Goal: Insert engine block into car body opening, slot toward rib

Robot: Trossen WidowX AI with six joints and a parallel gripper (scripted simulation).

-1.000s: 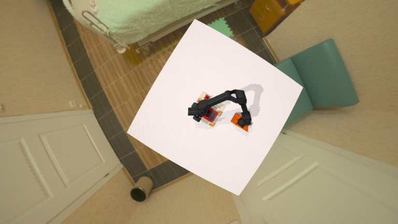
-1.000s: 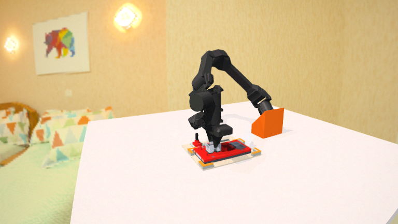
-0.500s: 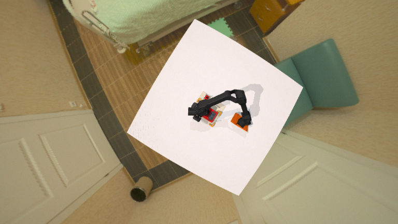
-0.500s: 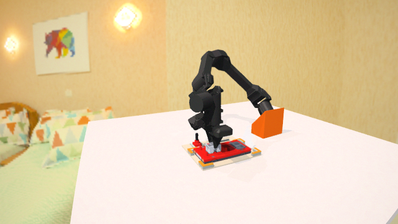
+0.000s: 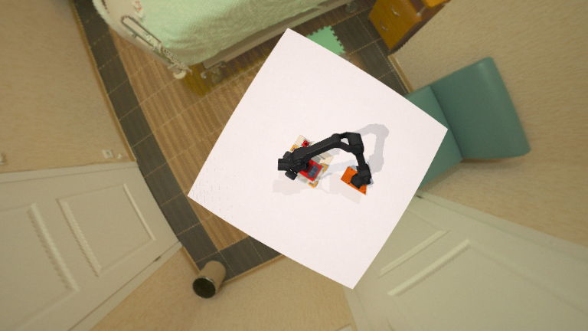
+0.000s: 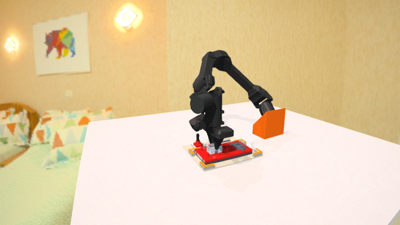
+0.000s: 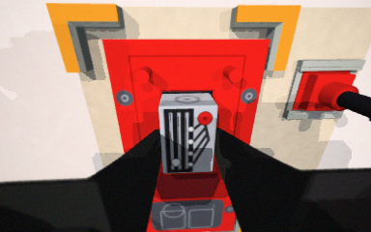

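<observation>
Now: gripper tip 1 cm above the grey engine block.
</observation>
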